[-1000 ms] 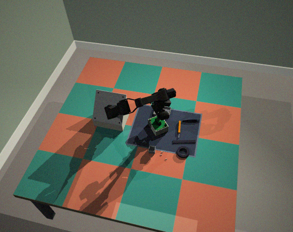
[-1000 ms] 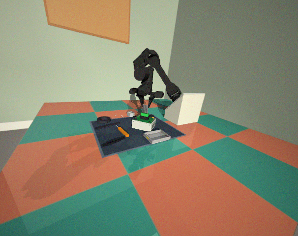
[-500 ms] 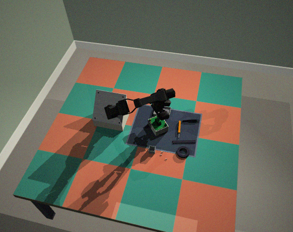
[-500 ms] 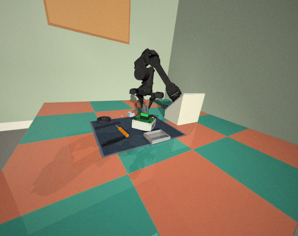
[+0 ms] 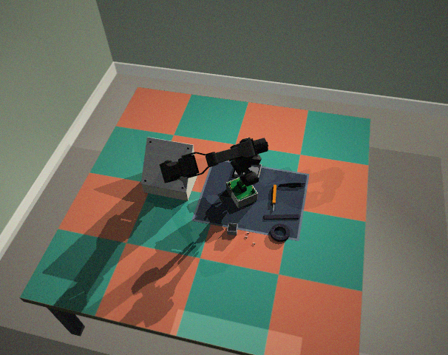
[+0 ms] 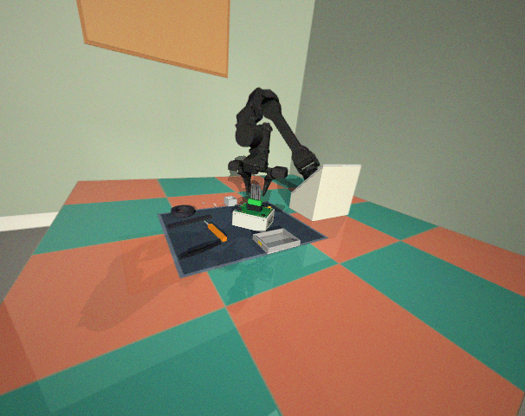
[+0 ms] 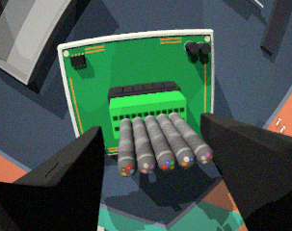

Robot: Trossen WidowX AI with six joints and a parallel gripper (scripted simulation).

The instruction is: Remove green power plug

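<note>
Right now the green power plug is 2 cm below my gripper tip. The rest, counted from my gripper tip: black bar 20 cm ahead, 11 cm below, 7 cm to the right; then dark mat 11 cm below, 5 cm ahead.
</note>
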